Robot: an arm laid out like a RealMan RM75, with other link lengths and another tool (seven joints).
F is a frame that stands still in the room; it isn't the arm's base.
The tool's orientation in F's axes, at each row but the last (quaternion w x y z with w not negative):
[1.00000, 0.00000, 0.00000, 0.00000]
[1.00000, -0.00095, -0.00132, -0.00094]
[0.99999, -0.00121, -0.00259, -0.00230]
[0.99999, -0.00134, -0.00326, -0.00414]
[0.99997, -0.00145, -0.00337, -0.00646]
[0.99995, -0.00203, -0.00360, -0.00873]
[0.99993, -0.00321, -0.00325, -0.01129]
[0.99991, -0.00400, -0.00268, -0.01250]
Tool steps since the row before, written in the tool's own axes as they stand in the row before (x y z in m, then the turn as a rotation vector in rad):
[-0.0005, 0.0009, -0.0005, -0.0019, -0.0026, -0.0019]
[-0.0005, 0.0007, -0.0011, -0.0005, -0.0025, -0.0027]
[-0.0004, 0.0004, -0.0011, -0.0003, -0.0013, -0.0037]
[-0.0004, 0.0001, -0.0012, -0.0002, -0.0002, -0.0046]
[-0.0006, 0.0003, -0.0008, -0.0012, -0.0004, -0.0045]
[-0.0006, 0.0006, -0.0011, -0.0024, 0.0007, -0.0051]
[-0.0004, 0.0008, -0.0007, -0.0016, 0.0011, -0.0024]
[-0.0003, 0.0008, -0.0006, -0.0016, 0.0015, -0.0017]
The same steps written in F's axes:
[-0.0005, 0.0009, -0.0005, -0.0019, -0.0026, -0.0019]
[-0.0005, 0.0007, -0.0011, -0.0005, -0.0025, -0.0027]
[-0.0004, 0.0004, -0.0011, -0.0003, -0.0013, -0.0037]
[-0.0004, 0.0001, -0.0012, -0.0002, -0.0002, -0.0046]
[-0.0006, 0.0003, -0.0008, -0.0012, -0.0004, -0.0045]
[-0.0006, 0.0006, -0.0011, -0.0024, 0.0007, -0.0051]
[-0.0004, 0.0008, -0.0007, -0.0016, 0.0011, -0.0024]
[-0.0003, 0.0008, -0.0006, -0.0016, 0.0015, -0.0017]

